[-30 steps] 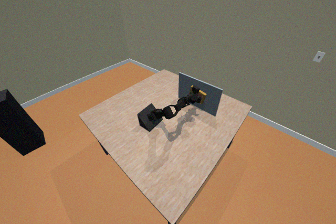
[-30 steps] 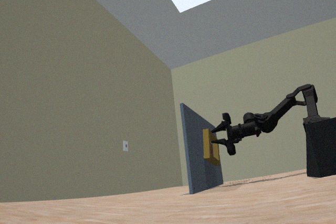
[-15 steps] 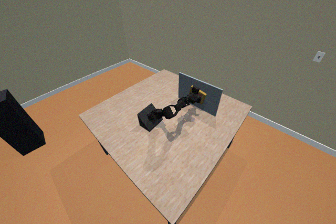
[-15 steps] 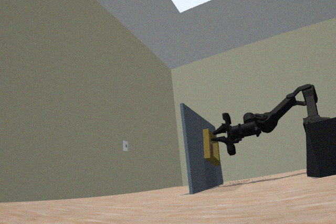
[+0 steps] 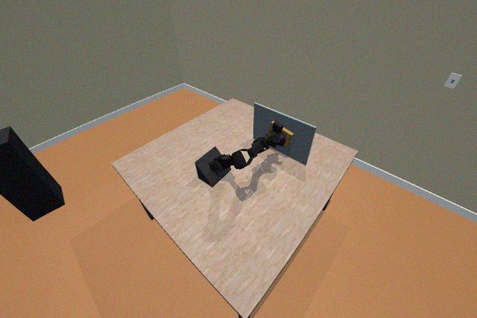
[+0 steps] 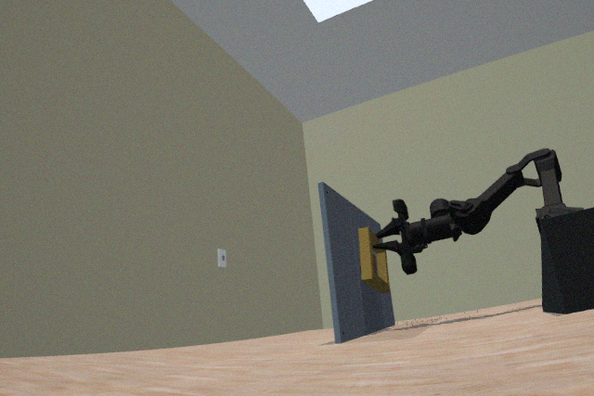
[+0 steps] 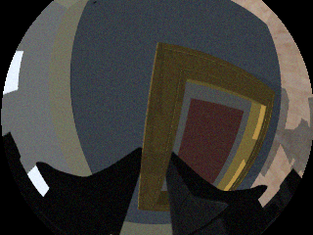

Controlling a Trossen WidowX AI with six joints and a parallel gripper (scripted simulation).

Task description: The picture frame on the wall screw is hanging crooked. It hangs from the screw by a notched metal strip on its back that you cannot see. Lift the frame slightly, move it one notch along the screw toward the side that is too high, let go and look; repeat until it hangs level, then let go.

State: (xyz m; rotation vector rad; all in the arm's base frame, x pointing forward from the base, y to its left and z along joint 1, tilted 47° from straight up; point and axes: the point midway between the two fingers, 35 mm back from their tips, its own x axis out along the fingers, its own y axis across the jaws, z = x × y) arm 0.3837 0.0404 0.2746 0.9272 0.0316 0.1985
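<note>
My gripper tip is now 50 mm above the gold picture frame, 10 mm to the right of it and 10 mm short of it. Round my gripper tip: wall panel 60 mm below, 20 mm to the left, 20 mm ahead.
</note>
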